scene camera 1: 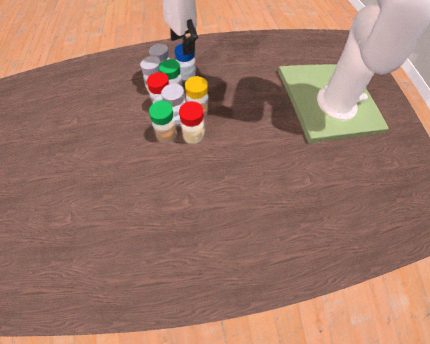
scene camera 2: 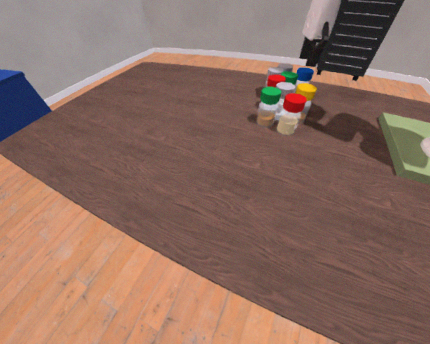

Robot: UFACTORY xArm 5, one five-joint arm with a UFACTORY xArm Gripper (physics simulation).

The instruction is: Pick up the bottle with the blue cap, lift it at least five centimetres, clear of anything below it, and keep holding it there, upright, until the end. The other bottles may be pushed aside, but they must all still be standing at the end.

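Observation:
The bottle with the blue cap stands upright on the table at the back right of the bottle group. My gripper is open, with nothing between its fingers. It hangs at the blue cap; in scene camera 1 one black finger covers part of the cap, and in scene camera 2 the fingertips show just above it. The exact gap between fingers and cap is hard to tell. A green-capped bottle stands close in front and to the left. A yellow-capped bottle stands in front.
More upright bottles stand close together: grey caps, a red cap, a pale cap, a front green cap and a front red cap. The arm's green base plate is right.

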